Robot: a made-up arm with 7 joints.
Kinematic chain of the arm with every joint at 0, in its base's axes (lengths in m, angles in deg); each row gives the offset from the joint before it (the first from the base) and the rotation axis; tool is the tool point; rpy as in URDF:
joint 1: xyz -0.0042 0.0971 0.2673 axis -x
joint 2: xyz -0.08 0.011 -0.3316 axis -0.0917 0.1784 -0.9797
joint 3: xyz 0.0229 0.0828 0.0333 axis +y
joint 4: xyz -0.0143 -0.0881 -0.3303 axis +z
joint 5: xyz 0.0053 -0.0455 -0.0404 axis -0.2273 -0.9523 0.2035
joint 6: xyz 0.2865 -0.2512 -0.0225 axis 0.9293 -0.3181 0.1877
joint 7: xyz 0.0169 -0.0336 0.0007 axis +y
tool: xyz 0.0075 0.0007 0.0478 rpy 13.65 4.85 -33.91
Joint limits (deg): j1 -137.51..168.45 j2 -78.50..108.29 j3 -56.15..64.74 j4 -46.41..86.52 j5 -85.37..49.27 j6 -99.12..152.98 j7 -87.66..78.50
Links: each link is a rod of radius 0.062 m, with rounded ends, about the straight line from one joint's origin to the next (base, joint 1, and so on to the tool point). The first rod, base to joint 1, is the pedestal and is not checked.
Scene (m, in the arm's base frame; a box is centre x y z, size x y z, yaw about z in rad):
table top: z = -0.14
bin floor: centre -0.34 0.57 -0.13 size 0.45 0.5 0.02 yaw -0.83
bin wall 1: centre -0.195 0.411 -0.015 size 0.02 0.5 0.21 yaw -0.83
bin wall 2: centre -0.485 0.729 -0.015 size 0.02 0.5 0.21 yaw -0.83
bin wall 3: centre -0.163 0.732 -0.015 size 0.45 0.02 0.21 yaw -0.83
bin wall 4: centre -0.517 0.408 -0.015 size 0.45 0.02 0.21 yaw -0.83
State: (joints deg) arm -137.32 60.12 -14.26 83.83 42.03 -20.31 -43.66
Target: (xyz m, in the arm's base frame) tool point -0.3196 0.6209 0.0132
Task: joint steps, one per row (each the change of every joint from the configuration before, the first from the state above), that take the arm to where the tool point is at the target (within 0.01 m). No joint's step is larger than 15 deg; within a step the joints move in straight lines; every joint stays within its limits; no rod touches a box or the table.
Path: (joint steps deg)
1: 0.83 12.04 1.35 -12.59 -3.08 1.41 -0.89
2: 0.83 12.04 1.34 -12.59 -3.09 1.42 -0.90
3: 0.84 12.05 1.35 -12.59 -3.08 1.41 -0.89
4: 0.83 12.04 1.34 -12.59 -3.08 1.41 -0.90
5: 12.87 0.00 -4.56 2.12 -6.71 1.23 0.16
6: 12.88 0.00 -4.56 2.11 -6.72 1.22 0.16

